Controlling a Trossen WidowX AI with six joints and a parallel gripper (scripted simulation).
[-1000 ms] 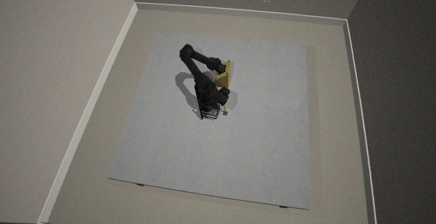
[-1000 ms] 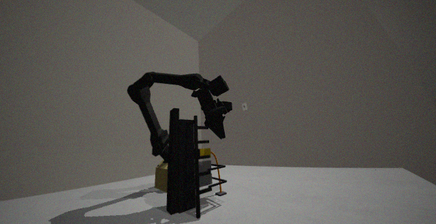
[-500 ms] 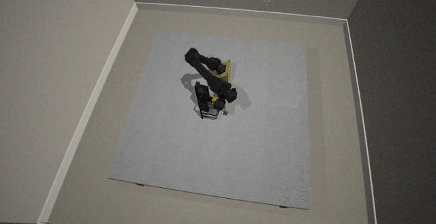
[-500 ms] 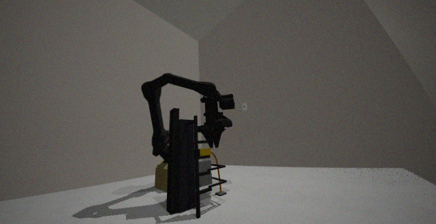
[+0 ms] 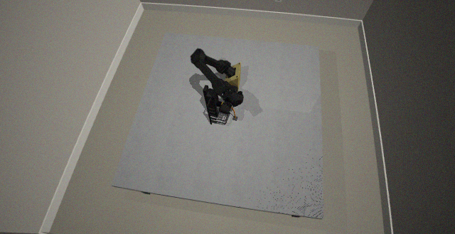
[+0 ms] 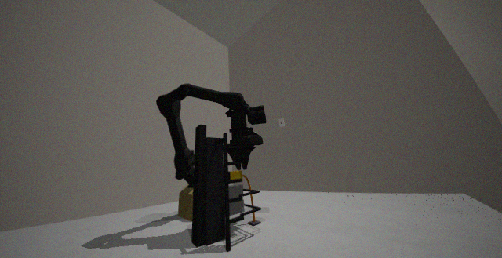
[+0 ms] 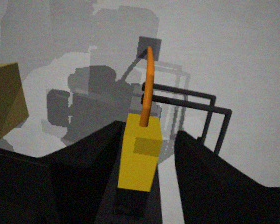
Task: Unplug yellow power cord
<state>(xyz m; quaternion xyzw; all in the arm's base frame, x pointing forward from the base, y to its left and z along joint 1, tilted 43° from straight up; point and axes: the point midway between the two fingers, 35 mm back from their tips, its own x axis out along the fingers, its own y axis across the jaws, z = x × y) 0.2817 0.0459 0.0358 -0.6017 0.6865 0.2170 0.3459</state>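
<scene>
Now: gripper tip 1 cm past the yellow plug, 5 cm to the left of it and 1 cm above it.
</scene>
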